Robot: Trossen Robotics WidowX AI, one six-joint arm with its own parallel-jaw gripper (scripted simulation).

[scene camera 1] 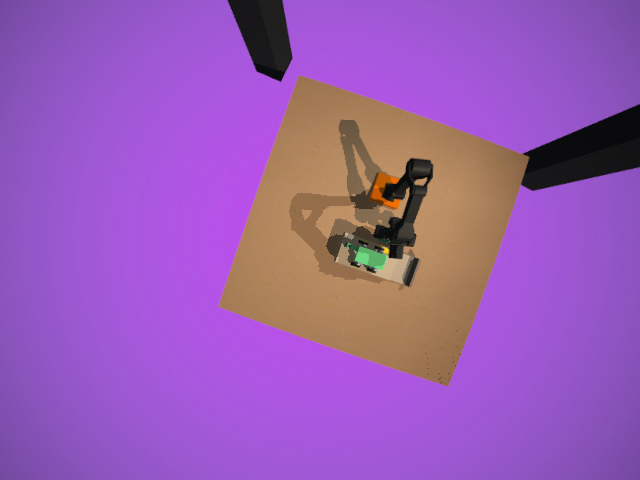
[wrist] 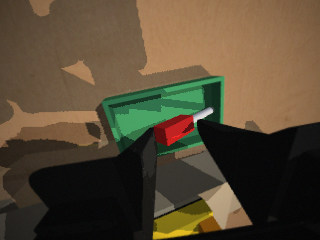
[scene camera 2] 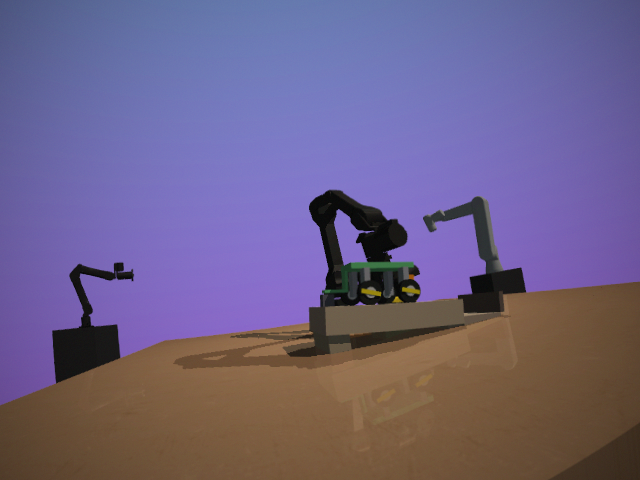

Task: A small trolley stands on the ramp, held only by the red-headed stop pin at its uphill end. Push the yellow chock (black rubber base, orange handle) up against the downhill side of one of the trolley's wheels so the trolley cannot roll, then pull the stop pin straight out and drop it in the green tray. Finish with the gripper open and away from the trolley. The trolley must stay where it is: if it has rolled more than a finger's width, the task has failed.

Labels:
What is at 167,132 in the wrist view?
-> A red-headed stop pin.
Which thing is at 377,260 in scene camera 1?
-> A trolley.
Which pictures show the trolley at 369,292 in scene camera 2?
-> Scene camera 1 and scene camera 2 only.

